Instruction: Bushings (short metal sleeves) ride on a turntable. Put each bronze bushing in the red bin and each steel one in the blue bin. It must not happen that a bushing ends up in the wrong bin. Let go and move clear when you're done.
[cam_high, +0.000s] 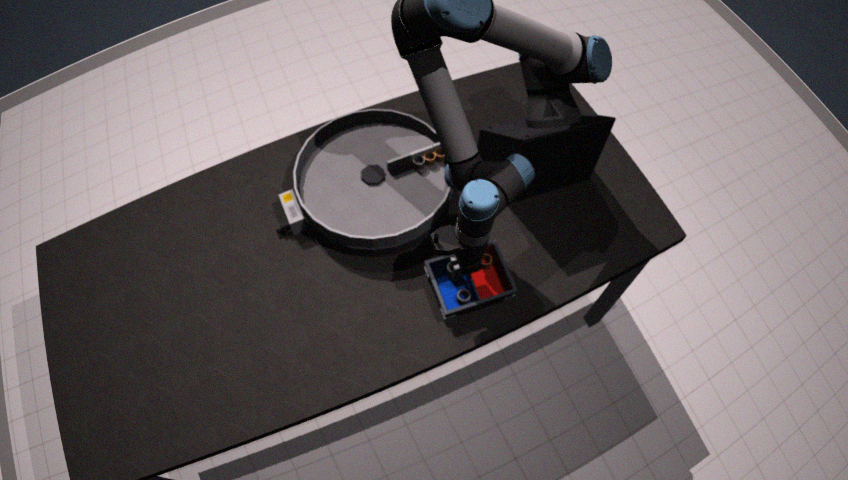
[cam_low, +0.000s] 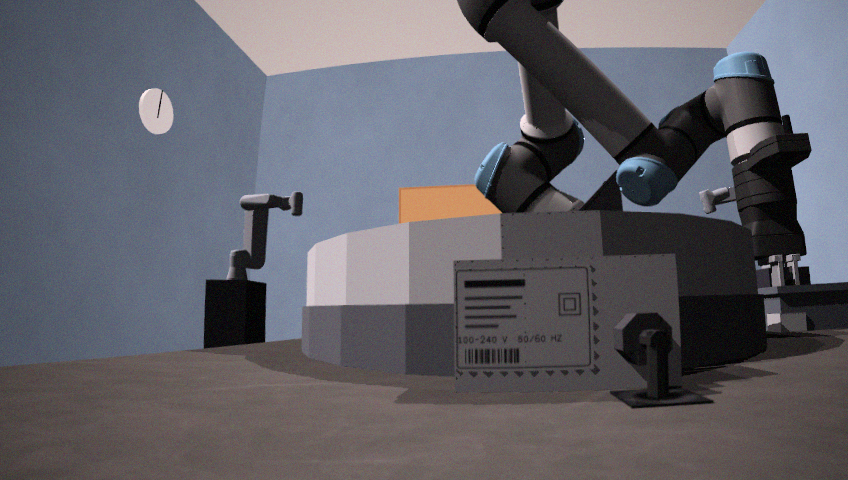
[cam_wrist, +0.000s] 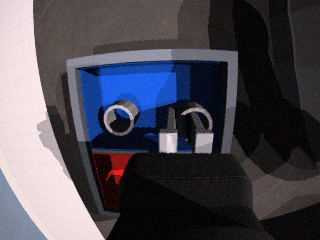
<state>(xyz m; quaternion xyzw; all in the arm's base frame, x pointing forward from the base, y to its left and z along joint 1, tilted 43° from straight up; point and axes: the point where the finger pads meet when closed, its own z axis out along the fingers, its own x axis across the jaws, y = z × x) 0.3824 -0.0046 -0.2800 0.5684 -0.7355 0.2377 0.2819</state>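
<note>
Now: hand 20 mm past the red bin, 30 mm to the right of it and 20 mm above it. Also, from my hand: grey turntable 50 mm ahead, 340 mm to the right, 10 mm above.
</note>
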